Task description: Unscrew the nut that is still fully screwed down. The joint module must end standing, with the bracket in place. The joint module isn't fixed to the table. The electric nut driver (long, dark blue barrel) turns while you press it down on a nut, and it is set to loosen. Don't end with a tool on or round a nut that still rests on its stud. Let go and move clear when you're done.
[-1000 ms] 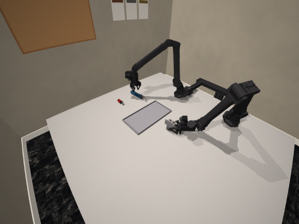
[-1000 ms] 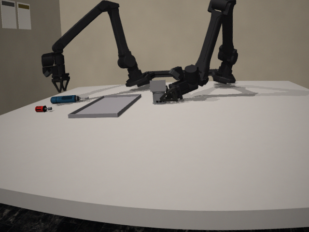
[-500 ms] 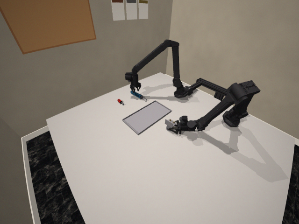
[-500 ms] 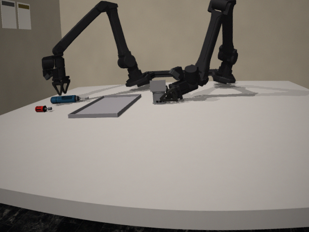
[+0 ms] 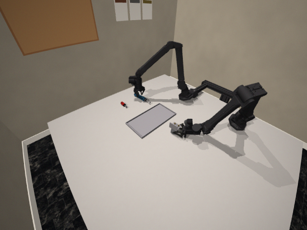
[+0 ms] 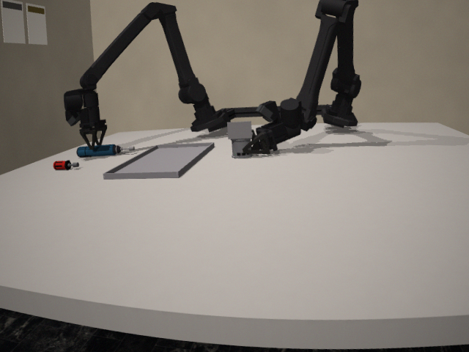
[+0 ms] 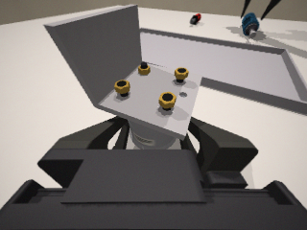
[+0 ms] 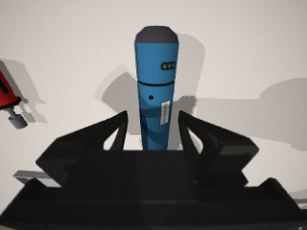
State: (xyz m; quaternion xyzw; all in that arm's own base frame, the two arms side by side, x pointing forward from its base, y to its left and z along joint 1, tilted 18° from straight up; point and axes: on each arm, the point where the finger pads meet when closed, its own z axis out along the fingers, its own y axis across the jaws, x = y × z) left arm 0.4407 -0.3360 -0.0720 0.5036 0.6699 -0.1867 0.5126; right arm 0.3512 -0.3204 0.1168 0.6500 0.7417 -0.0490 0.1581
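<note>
Now: left hand 1 cm below the joint module. Round my left hand: short red-handled tool 9 cm ahead, 57 cm to the right, 1 cm below; l-shaped bracket 5 cm above; grey tray 3 cm ahead, 24 cm to the right, 2 cm below.
</note>
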